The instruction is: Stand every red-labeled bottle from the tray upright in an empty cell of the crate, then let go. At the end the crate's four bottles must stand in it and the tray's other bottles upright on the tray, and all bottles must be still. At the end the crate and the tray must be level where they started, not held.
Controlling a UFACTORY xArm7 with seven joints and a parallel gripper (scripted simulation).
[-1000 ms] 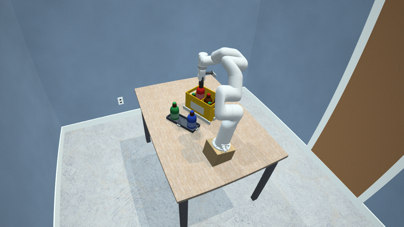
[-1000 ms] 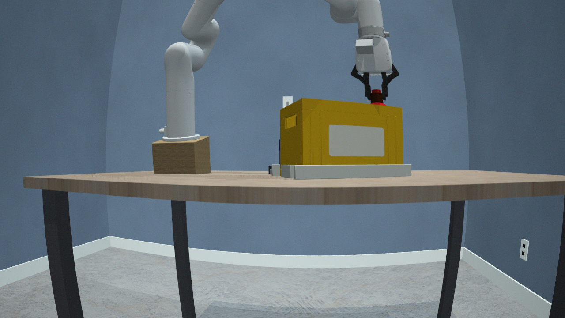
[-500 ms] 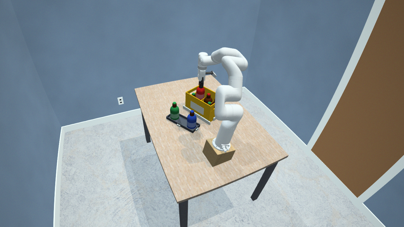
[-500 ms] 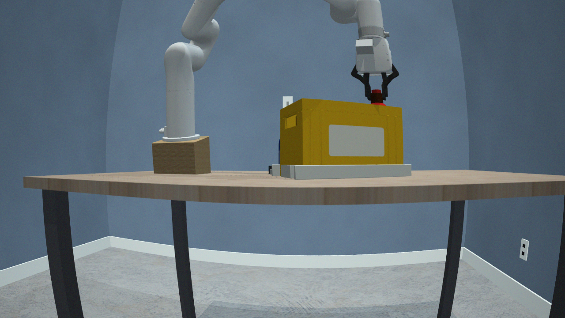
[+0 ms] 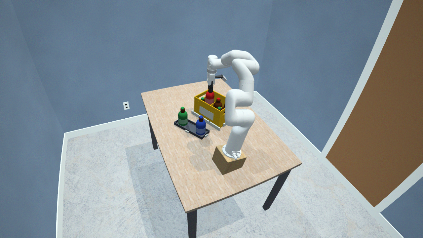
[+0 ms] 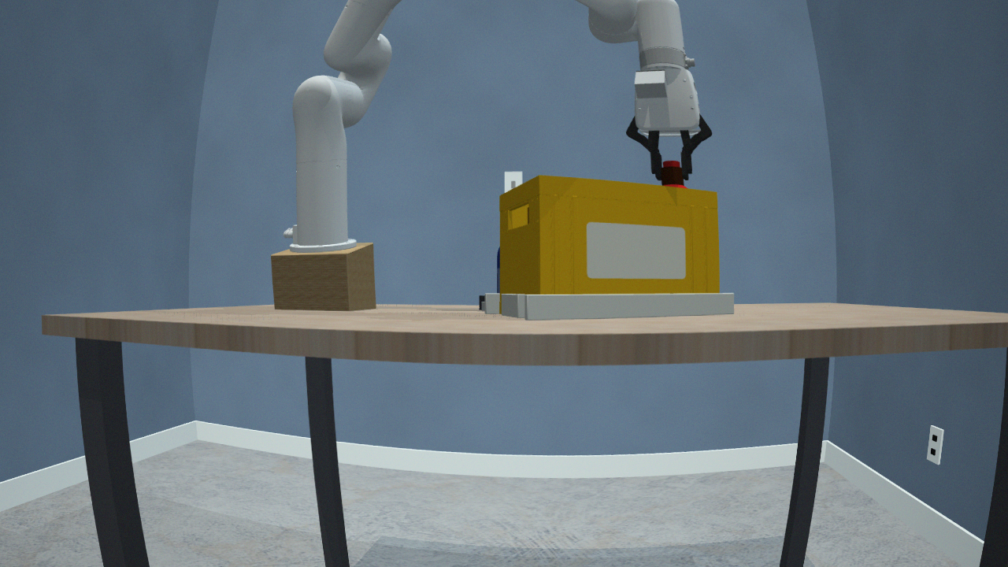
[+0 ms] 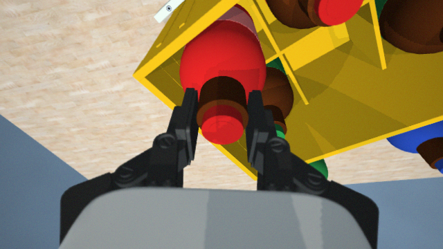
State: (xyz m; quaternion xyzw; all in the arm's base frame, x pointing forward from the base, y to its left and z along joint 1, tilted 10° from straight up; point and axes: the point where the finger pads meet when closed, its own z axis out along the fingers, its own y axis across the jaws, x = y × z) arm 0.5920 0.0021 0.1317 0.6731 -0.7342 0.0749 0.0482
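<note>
Now: the red-labeled bottle 70 mm below my hand. Round my hand: blue bottle 270 mm behind, 140 mm to the left, 130 mm below; then yellow crate 100 mm behind, 10 mm to the right, 130 mm below; then green-labeled bottle 140 mm behind, 250 mm to the left, 130 mm below.
</note>
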